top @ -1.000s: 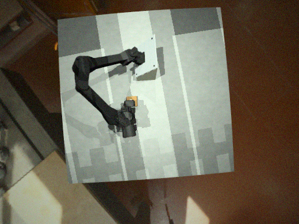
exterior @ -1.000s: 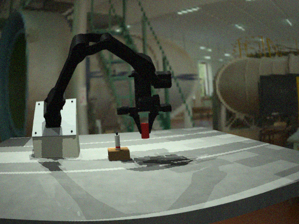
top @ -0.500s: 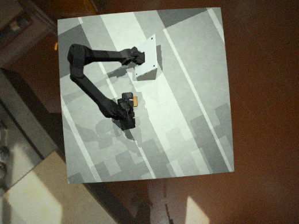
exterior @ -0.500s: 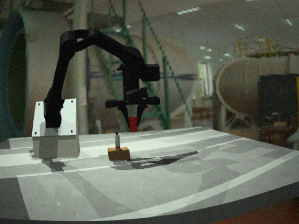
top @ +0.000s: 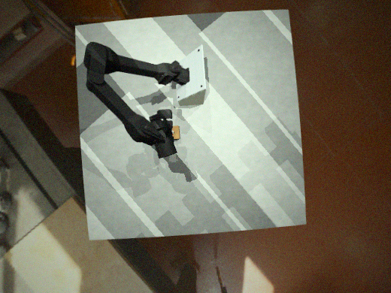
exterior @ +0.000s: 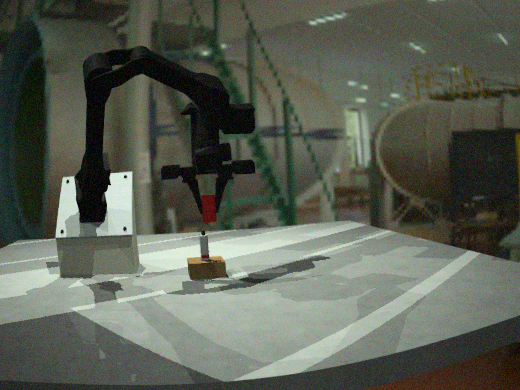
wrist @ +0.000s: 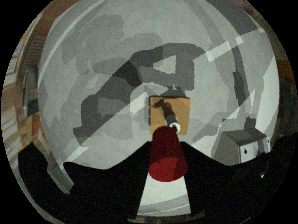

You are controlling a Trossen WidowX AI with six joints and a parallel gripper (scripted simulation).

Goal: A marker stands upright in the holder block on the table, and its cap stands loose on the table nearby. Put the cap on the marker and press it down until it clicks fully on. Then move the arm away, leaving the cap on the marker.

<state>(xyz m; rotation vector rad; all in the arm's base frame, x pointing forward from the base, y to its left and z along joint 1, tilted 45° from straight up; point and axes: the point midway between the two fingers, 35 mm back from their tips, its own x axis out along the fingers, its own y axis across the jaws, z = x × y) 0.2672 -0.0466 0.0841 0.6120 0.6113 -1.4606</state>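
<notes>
Now: the brown holder block 110 mm below my gripper tip and 10 mm behind it. From my gripper tip the other things lie so: red cap: 10 mm above.
</notes>
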